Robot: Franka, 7 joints.
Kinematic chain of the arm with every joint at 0, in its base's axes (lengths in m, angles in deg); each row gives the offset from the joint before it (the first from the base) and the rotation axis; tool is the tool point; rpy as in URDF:
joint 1: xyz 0 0 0.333 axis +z
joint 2: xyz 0 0 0 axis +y
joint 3: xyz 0 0 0.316 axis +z
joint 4: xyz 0.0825 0 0 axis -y
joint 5: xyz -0.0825 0 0.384 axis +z
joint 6: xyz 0 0 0 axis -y
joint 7: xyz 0.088 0 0 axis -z
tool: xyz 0 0 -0.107 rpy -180 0 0
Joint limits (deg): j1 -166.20..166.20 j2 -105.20..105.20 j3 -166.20..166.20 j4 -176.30..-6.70 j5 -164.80..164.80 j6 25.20..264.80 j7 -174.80..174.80
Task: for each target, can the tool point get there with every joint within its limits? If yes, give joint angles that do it. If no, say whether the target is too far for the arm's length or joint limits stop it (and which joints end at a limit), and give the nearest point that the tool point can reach.
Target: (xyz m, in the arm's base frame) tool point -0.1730 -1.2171 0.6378
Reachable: no: too far | nearest point -0.1172 -0.8244 0.5395 | short by 0.409 m
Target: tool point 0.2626 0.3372 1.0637
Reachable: yes | joints 99.24 18.47 -78.16 -33.59 129.37 151.90 123.98
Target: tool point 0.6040 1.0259 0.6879
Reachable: no: too far | nearest point 0.4171 0.7085 0.5781 | short by 0.384 m
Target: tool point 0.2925 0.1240 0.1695
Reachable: yes | joints 104.11 -46.85 -112.80 -161.48 -92.72 158.48 79.79
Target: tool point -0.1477 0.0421 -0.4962
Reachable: no: joint limits stop it (at a limit: joint 2) | nearest point -0.1749 0.0498 -0.3510 | short by 0.148 m
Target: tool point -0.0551 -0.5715 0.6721
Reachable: yes | joints 22.08 -88.53 -55.84 -110.88 9.37 169.39 -65.88
